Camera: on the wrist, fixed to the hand. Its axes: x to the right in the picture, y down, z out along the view.
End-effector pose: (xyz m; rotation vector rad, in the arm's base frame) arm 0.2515 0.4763 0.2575 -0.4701 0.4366 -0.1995
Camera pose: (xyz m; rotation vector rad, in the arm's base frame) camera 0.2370 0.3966 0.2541 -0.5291 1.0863 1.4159
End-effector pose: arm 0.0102 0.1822 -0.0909 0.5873 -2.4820 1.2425
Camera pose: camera 0.0378 0.1752 -0.0150 1.7677 2.4758 -0.6238
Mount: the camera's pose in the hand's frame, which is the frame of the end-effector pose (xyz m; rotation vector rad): 0.0109 -0.0693 -0.0406 -0.5754 0.3419 1.5712
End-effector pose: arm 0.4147 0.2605 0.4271 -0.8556 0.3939 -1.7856
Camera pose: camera 0.3368 0.2713 0.4467 -0.3130 1.3705 -0.2945
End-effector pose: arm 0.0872 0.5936 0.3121 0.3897 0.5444 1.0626
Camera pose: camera 0.1165 0.5746 0.2390 0.0444 0.1031 2.7471
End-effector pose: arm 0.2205 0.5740 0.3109 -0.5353 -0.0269 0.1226
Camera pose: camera 0.2412 0.4956 0.3113 -1.0440 0.7283 1.5884
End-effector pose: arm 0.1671 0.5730 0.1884 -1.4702 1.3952 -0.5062
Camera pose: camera 0.1700 0.5362 0.2605 -0.2616 2.5551 0.7292
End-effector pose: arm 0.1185 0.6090 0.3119 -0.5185 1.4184 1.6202
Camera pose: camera 0.1604 0.5708 0.2540 -0.1259 -1.1226 -2.2667
